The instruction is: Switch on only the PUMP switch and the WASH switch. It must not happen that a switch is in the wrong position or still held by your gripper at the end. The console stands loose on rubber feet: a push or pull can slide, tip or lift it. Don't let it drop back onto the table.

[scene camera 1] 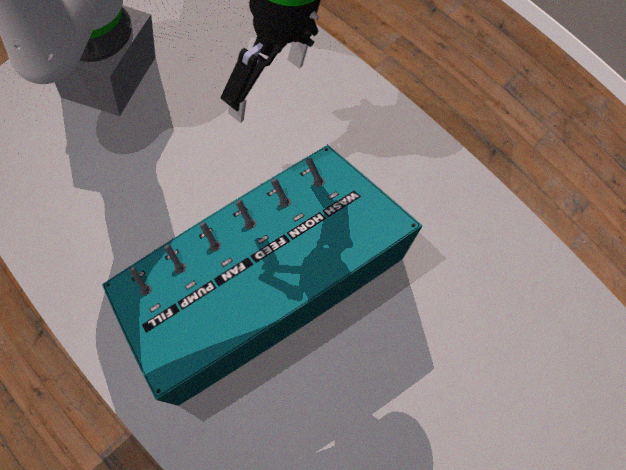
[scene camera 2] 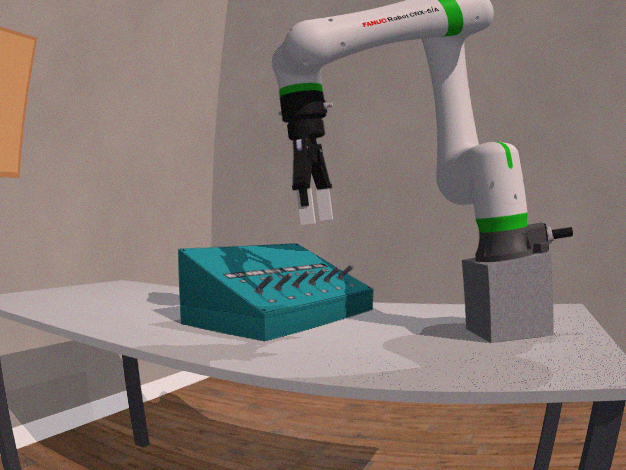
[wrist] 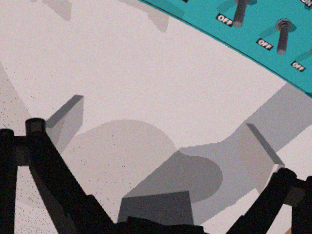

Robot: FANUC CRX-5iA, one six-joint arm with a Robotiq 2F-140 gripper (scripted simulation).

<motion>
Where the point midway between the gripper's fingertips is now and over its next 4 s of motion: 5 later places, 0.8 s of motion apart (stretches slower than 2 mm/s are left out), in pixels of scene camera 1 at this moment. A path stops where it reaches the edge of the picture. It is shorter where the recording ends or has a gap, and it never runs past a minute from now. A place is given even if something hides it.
My gripper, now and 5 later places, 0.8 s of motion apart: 266, 88; 296, 109; 315, 132; 337, 158; 340, 173; 309, 192
</motion>
